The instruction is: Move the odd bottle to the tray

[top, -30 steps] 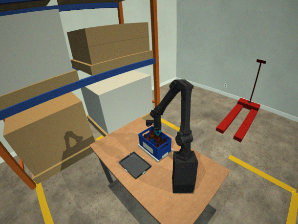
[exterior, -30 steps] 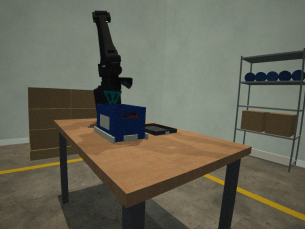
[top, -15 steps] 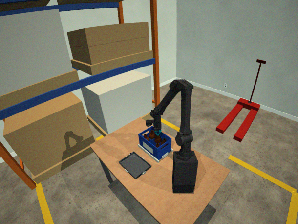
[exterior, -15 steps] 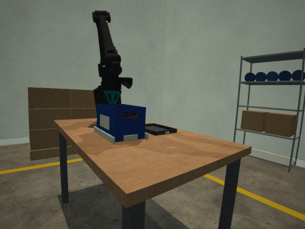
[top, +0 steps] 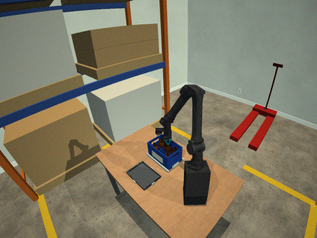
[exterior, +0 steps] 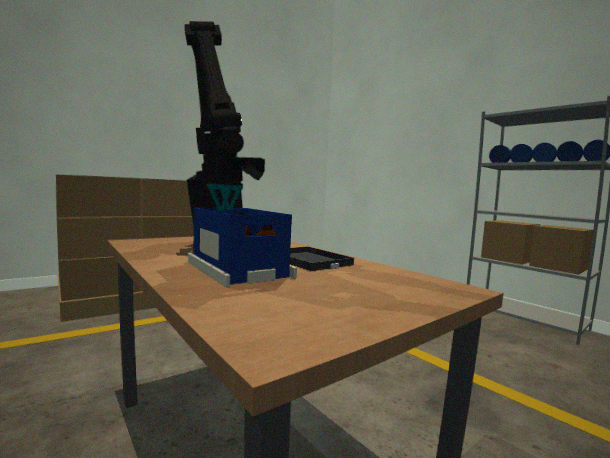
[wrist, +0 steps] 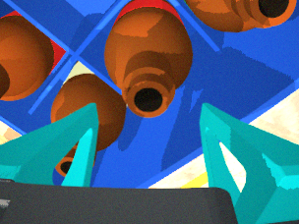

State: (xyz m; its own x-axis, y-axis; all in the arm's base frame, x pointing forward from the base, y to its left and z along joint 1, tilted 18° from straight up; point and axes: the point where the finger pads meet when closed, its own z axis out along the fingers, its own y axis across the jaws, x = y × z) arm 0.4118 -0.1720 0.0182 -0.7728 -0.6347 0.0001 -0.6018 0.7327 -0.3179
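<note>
My hand is 100 mm above the crate, 40 mm to the right of it and 10 mm short of it. The rest, counted from my hand: bottle: 100 mm below, 100 mm ahead, 80 mm to the left; dark tray: 320 mm to the left, 170 mm below, 20 mm ahead.
</note>
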